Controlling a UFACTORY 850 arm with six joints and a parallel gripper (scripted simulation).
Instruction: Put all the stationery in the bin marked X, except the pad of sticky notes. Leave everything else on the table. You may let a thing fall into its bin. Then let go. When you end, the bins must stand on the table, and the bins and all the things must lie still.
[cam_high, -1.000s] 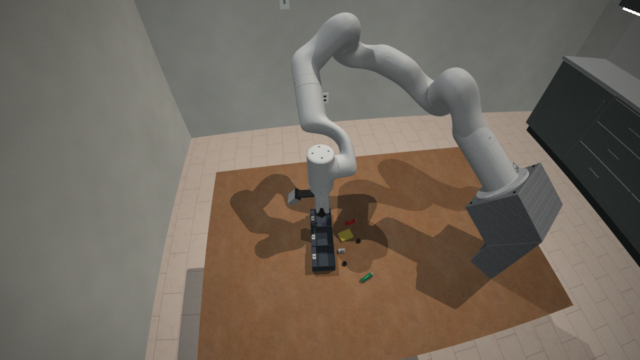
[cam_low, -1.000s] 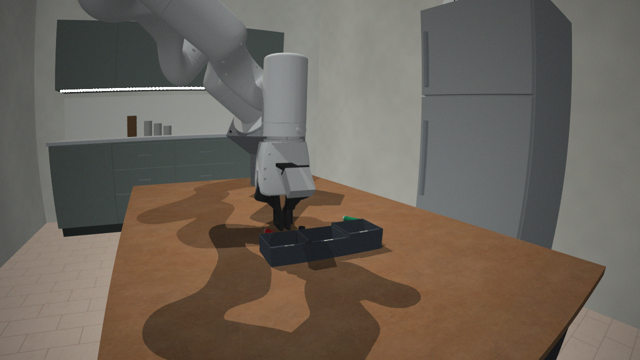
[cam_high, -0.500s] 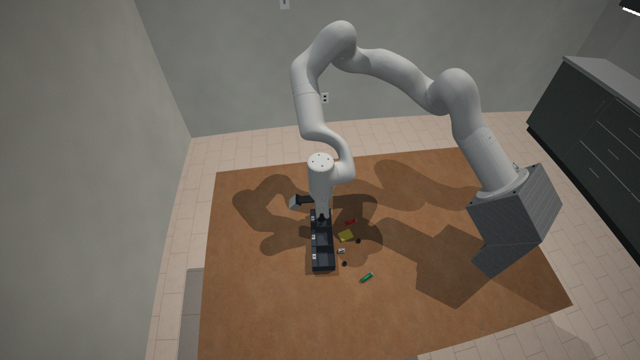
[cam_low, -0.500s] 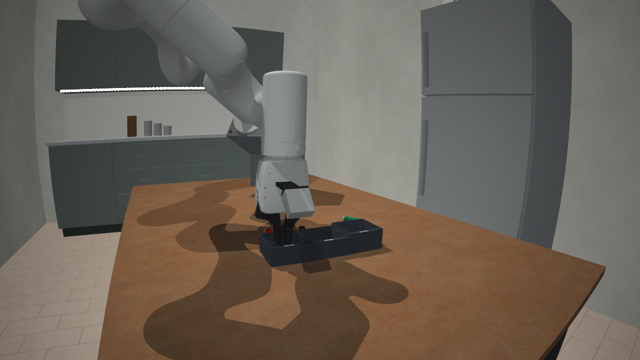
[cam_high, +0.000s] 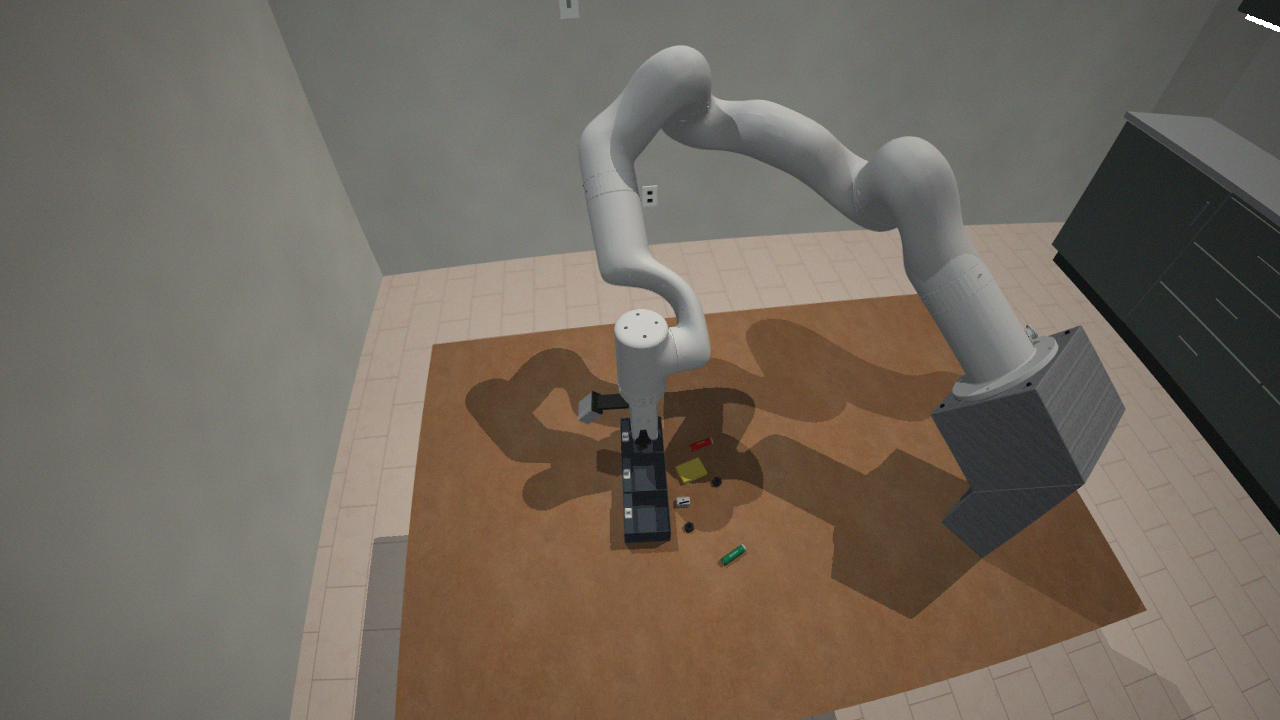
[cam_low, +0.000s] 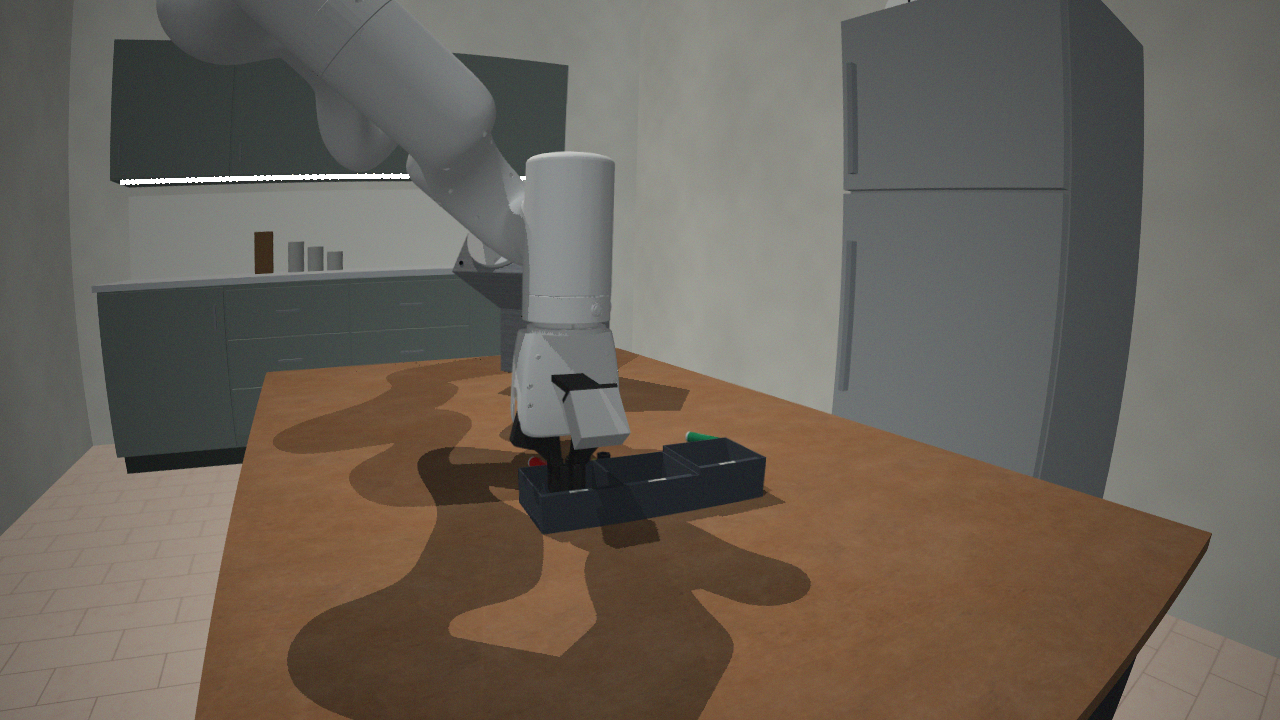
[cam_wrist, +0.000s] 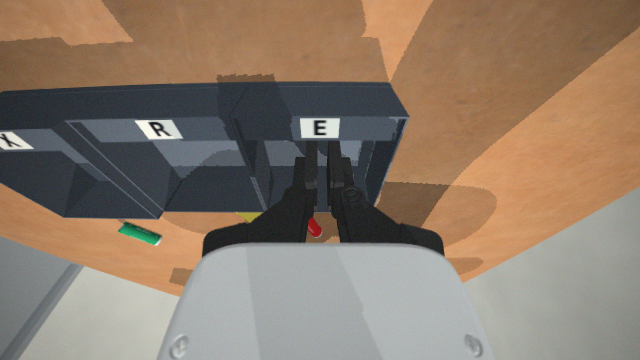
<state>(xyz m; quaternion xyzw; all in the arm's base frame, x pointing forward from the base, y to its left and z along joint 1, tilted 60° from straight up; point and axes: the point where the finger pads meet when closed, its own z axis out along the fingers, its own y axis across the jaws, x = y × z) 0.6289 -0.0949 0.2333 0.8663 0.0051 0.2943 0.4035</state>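
My hand is 20 mm short of the dark bin row, 80 mm to the right of it and 10 mm above it. From my hand the other things lie so: pencil sharpener: 40 mm behind, 150 mm to the left, 30 mm below; sticky notes: 70 mm behind, 90 mm to the left, 30 mm below; red cylinder: 110 mm behind, 40 mm to the left, 30 mm below.
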